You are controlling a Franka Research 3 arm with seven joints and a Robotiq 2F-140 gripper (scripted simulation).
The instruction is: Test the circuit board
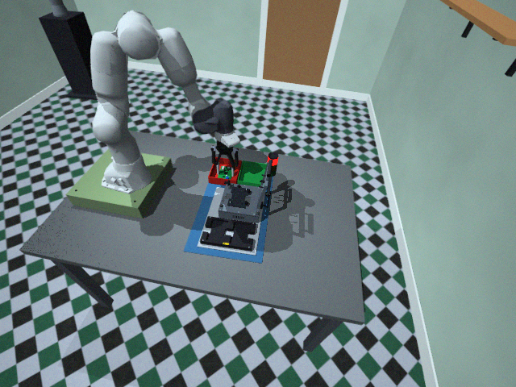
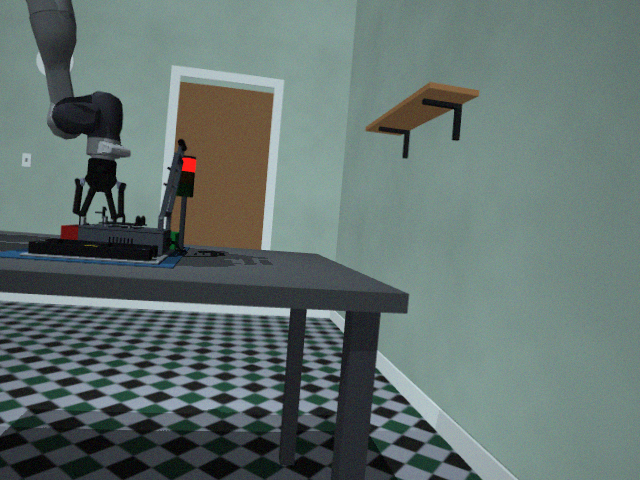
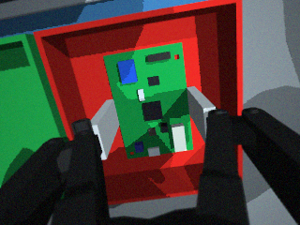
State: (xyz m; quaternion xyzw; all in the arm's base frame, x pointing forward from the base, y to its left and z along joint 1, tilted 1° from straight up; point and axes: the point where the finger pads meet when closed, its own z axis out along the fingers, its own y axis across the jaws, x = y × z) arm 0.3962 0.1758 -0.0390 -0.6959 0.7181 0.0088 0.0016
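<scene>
The red bin is 2 cm below my hand. The rest, counted from my hand: black latch hook 4 cm ahead, 14 cm to the right, 5 cm above; green circuit board 2 cm below; green bin 15 cm ahead, 1 cm to the right, 2 cm below.
</scene>
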